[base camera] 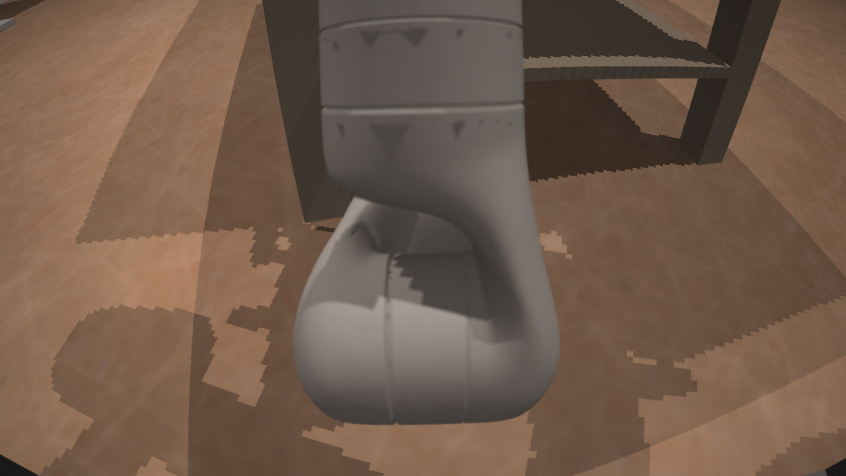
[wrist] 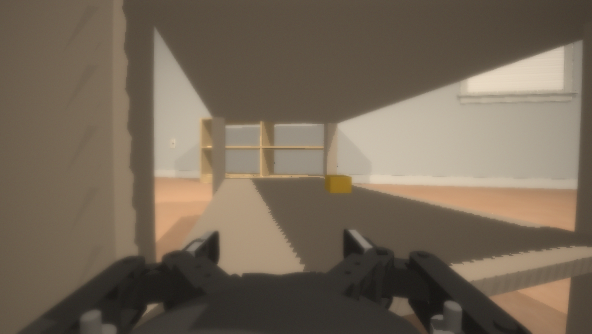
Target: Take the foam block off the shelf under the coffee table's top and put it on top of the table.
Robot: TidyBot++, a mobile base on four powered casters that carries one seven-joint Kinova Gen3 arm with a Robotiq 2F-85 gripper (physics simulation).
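Frame: origin at the arm's base, x up, y right, z ahead, level; millimetres.
Seen in the pictures: gripper, fingertip midpoint: [wrist: 281, 244].
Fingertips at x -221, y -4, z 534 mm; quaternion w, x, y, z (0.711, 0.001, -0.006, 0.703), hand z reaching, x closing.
Observation:
Pixels of each thing's middle, then the offset from my fingertips to it. "*": a spot on its surface instead.
- yellow foam block at the middle of its body: [wrist: 337, 183] dx -6, dy +137, dz +447 mm
- table top at a spot on its surface: [wrist: 320, 60] * dx +224, dy +56, dz +227 mm
A yellow foam block [wrist: 338, 184] sits near the far end of the coffee table's lower shelf [wrist: 400, 220] [base camera: 627, 71], a little right of the middle in the wrist view. The underside of the table top [wrist: 320, 60] spans the upper part of that view. My gripper [wrist: 281, 244] is open and empty. It points along the shelf from its near end, with the block well ahead of it and slightly to its right. The block and the gripper do not show in the base camera view, where the arm [base camera: 423, 266] fills the middle.
A near table leg [wrist: 75, 150] [base camera: 295, 118] stands close on the left, another leg [wrist: 582, 150] [base camera: 730, 88] on the right. Two far legs [wrist: 218, 145] [wrist: 331, 150] stand at the shelf's far end. A wooden shelf unit [wrist: 267, 150] stands beyond, by the wall [wrist: 415, 145].

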